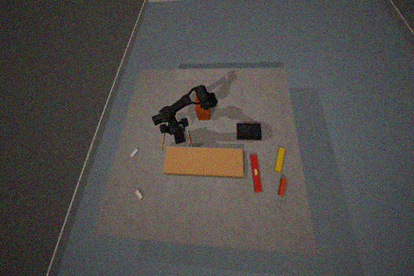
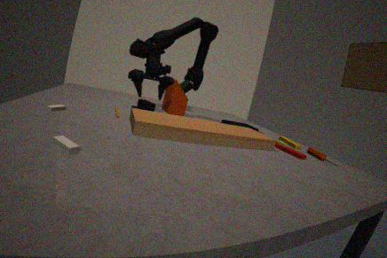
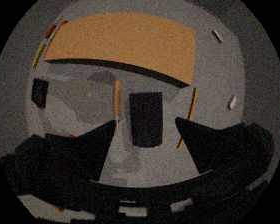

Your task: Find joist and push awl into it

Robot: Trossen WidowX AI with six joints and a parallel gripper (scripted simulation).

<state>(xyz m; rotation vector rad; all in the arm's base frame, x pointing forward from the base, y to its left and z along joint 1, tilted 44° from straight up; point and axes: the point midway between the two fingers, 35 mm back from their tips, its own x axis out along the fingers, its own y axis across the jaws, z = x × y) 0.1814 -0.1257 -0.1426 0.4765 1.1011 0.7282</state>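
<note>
Now: the dark stud finder 3 cm below my gripper tip, 2 cm behind it and 1 cm to the right of it. Also, from my gripper tip: thin orange pencil 12 cm to the right, 7 cm below, 2 cm ahead; then awl 7 cm below, 6 cm to the left, 1 cm behind; then black tray 50 cm to the left, 6 cm below, 3 cm behind.
</note>
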